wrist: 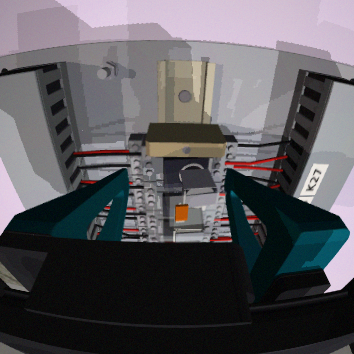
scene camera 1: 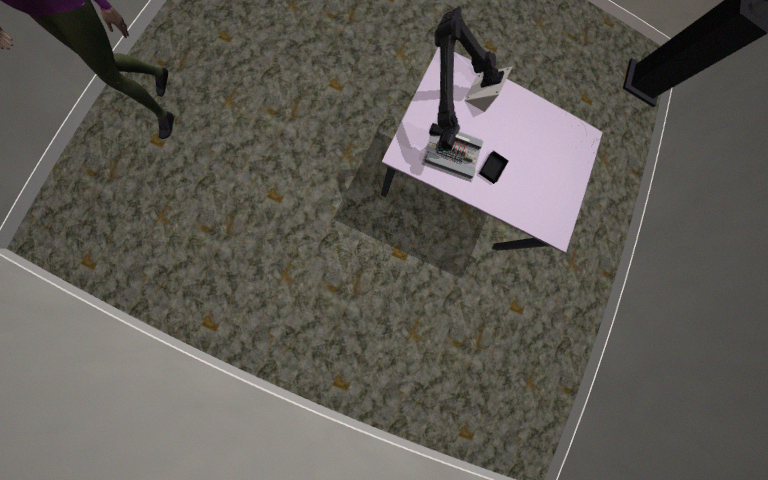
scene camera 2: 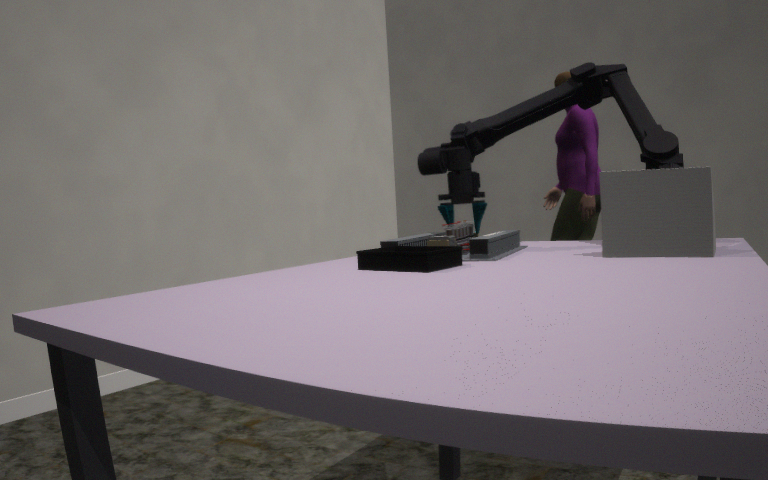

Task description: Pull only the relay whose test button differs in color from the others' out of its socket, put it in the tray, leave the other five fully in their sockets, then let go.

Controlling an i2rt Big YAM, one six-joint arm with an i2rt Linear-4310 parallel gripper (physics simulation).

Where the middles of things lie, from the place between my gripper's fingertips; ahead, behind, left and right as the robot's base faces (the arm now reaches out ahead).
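There is a grey panel [wrist: 253, 86], and it sits 8 cm to the left of my hand, 1 cm behind it and 4 cm below it. As for the tan end block [wrist: 162, 138], my hand is 2 cm to the left of it and 1 cm above it.
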